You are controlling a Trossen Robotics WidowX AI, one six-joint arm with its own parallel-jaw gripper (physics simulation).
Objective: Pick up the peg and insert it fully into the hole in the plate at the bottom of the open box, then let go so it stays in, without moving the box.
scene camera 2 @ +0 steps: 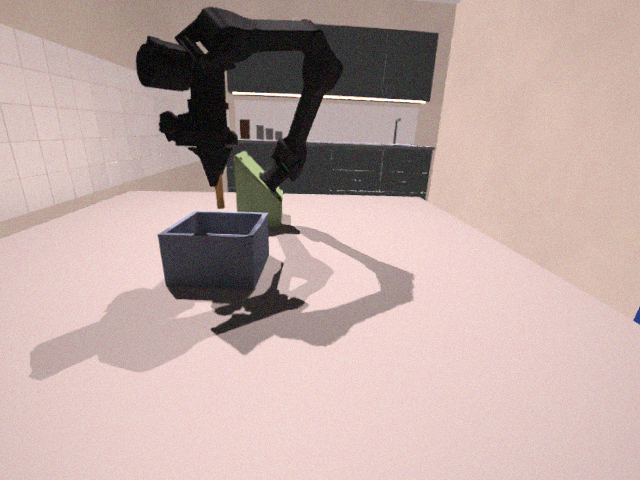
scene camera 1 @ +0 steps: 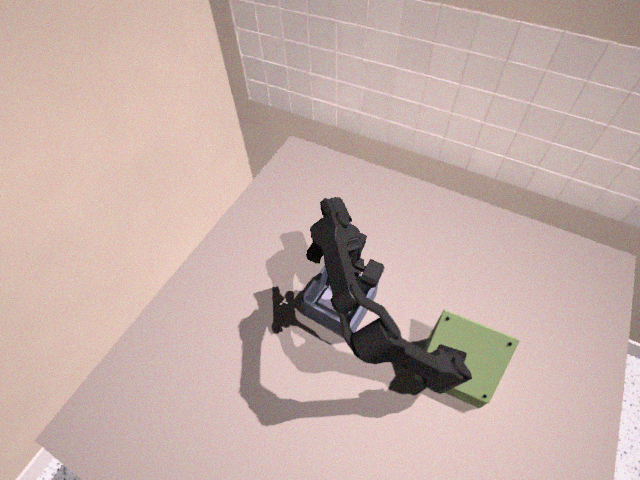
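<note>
An orange-brown peg points down, nearly upright, from my gripper, which is shut on it. The peg's lower end shows just above the far rim of the box in scene camera 2. The open blue-grey box stands on the table, below the gripper. Part of the light plate shows at the box's bottom in scene camera 1. The arm covers the fingertips, the peg and the rest of the plate there, and the hole cannot be made out.
The green sloped block carries the arm's base and stands beyond the box in scene camera 2. The arm's forearm and elbow reach over the table. A tiled wall rises beyond one table edge.
</note>
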